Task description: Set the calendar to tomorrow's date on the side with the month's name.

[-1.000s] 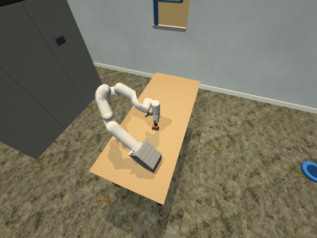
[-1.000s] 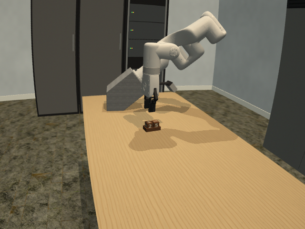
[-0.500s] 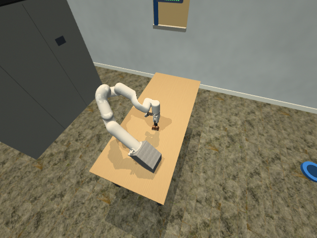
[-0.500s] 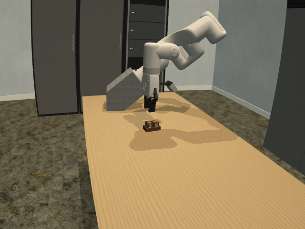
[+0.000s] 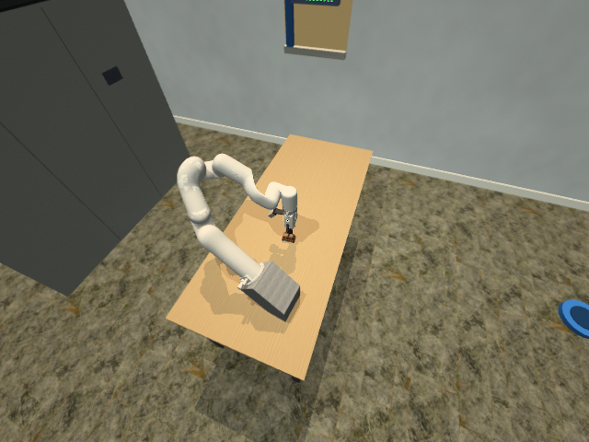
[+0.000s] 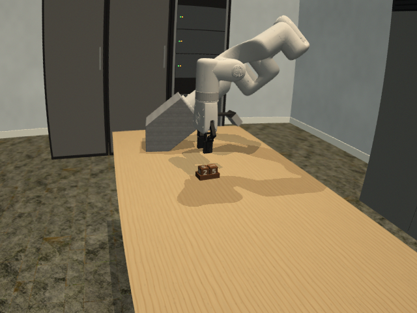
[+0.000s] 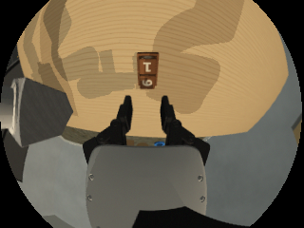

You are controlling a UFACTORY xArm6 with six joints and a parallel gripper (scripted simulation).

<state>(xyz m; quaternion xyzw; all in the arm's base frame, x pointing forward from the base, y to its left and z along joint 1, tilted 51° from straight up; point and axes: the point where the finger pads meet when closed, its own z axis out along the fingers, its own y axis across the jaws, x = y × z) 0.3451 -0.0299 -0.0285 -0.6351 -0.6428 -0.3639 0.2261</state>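
Now: hand 2 cm to the right of the brown calendar tray and 11 cm above it.
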